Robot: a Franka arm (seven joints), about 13 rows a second.
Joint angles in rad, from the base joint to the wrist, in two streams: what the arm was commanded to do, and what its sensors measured. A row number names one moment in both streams.
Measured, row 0:
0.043 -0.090 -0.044 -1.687 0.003 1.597 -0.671
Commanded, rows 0 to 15:
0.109 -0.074 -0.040 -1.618 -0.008 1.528 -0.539
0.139 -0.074 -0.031 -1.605 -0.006 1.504 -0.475
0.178 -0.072 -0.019 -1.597 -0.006 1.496 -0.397
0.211 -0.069 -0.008 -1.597 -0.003 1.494 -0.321
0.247 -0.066 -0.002 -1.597 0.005 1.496 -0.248
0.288 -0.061 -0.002 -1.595 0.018 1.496 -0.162
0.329 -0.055 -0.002 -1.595 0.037 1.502 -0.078
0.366 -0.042 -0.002 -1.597 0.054 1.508 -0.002
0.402 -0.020 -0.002 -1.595 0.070 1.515 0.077
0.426 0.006 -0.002 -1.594 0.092 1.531 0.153
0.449 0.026 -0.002 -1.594 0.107 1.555 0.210
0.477 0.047 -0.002 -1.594 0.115 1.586 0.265
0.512 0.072 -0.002 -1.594 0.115 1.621 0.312
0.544 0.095 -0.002 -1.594 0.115 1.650 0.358
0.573 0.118 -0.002 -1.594 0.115 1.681 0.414
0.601 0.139 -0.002 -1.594 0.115 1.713 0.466
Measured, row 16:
0.553 0.085 0.007 -1.637 0.099 1.681 0.373
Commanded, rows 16 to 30:
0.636 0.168 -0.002 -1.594 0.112 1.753 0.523
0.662 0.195 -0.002 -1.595 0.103 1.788 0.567
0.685 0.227 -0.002 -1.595 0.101 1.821 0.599
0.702 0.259 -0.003 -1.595 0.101 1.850 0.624
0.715 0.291 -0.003 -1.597 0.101 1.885 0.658
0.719 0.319 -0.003 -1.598 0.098 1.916 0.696
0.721 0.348 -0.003 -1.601 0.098 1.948 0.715
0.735 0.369 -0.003 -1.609 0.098 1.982 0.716
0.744 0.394 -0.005 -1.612 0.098 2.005 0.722
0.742 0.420 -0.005 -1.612 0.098 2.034 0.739
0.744 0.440 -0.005 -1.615 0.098 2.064 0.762
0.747 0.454 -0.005 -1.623 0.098 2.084 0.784
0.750 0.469 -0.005 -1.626 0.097 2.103 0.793
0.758 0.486 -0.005 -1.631 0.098 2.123 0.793
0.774 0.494 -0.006 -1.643 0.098 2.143 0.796
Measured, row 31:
0.743 0.473 0.005 -1.641 0.099 2.105 0.768
